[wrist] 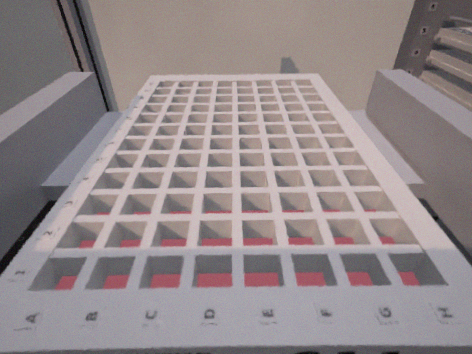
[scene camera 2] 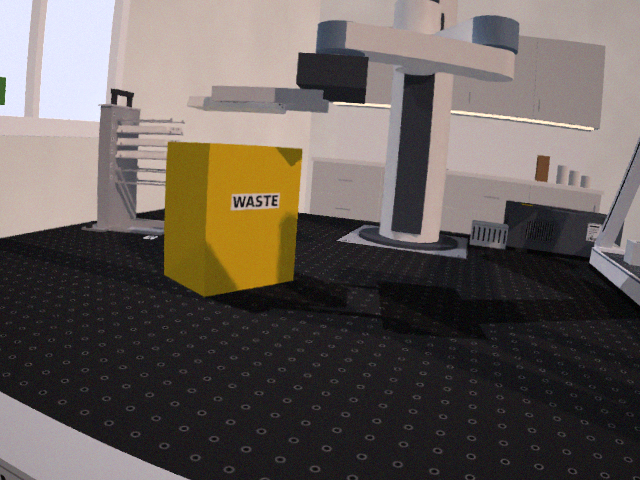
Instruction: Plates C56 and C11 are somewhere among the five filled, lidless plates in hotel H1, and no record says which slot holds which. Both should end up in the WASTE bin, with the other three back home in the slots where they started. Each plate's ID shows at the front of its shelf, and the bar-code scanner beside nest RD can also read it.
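Seen in the pictures: gripper, fingertip midpoint: [wrist: 235, 98] [scene camera 2: 223, 97]; arm's base, link origin: [scene camera 2: 408, 244].
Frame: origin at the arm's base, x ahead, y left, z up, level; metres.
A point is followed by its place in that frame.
My gripper [scene camera 2: 219, 97] {x 0.554, y -0.222, z 0.281 m} [wrist: 235, 98] {x 0.554, y -0.222, z 0.281 m} is shut on a pale lidless plate [scene camera 2: 196, 101] {x 0.600, y -0.238, z 0.271 m} [wrist: 240, 325] {x 0.534, y -0.142, z 0.278 m}, one finger along each long side. The plate is level, with red at the bottoms of its near wells. Its front ID is cut off at the lower edge of the wrist view and cannot be read. It is held in the air, higher than the yellow WASTE bin [scene camera 2: 253, 237] {x 0.576, y -0.148, z 0.086 m}. The hotel [scene camera 2: 118, 165] {x 0.345, y -0.615, z 0.156 m} stands at the left, beyond the bin, with several pale plates [scene camera 2: 149, 142] {x 0.340, y -0.530, z 0.211 m} on its shelves. Part of the numbered hotel [wrist: 417, 45] {x 0.378, y -0.607, z 0.225 m} shows at upper right in the wrist view.
The arm's column [scene camera 2: 418, 160] {x 0.077, y 0.013, z 0.211 m} stands right of the bin. A grey slotted block [scene camera 2: 488, 235] {x -0.045, y 0.201, z 0.042 m} and a dark vented box [scene camera 2: 555, 235] {x -0.034, y 0.373, z 0.067 m} stand at back right. A white-framed device [scene camera 2: 615, 273] {x 0.248, y 0.450, z 0.044 m} is at the right edge. The bin hides part of the hotel's lower shelves.
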